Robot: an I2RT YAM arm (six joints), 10 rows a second.
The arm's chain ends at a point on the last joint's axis. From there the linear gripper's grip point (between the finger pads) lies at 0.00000 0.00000 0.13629 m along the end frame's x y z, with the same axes.
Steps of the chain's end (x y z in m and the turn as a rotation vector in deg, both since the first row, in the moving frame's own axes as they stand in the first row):
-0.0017 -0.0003 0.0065 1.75 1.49 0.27
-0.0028 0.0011 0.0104 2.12 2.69 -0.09
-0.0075 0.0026 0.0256 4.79 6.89 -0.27
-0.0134 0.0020 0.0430 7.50 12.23 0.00
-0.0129 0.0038 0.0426 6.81 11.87 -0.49
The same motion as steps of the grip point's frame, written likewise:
0.0019 -0.0045 0.0064 1.75 1.49 0.27
0.0036 -0.0039 0.0102 2.12 2.69 -0.09
0.0088 -0.0088 0.0241 4.79 6.89 -0.27
0.0154 -0.0157 0.0387 7.50 12.23 0.00
0.0150 -0.0124 0.0387 6.81 11.87 -0.49

